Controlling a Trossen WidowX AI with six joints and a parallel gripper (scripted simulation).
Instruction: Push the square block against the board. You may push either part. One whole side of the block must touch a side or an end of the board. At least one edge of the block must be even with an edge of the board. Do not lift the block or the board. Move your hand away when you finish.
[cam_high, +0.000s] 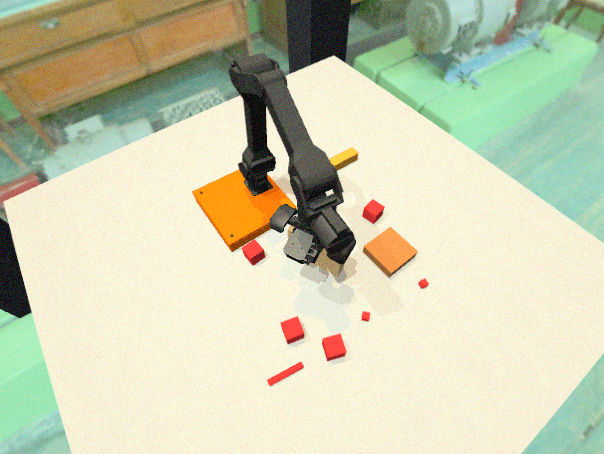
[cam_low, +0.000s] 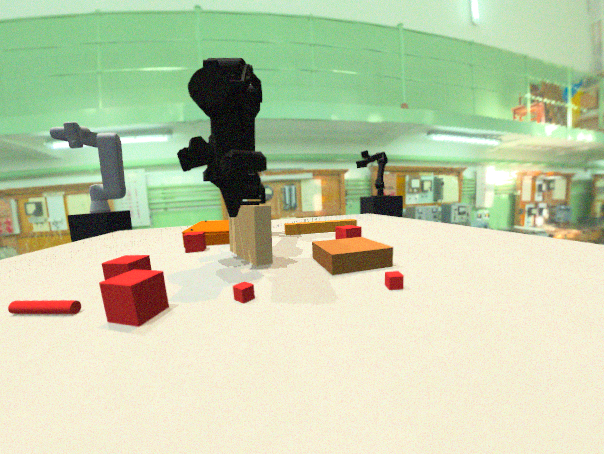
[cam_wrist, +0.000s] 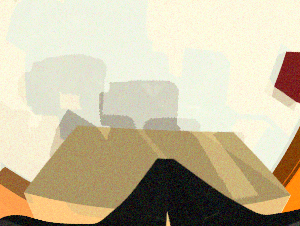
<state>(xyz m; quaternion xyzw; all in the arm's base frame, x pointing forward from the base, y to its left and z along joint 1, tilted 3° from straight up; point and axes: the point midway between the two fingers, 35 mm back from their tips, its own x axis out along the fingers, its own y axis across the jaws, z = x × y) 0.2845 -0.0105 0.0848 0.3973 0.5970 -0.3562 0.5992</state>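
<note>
My gripper tip is 1 cm past the tan board, 2 cm to the right of it and 3 cm above it. The rest, counted from my gripper tip: red rod: 19 cm ahead, 19 cm to the right, 7 cm below; orange-brown square block: 8 cm ahead, 19 cm to the left, 6 cm below; long orange board: 25 cm behind, 22 cm to the left, 6 cm below.
</note>
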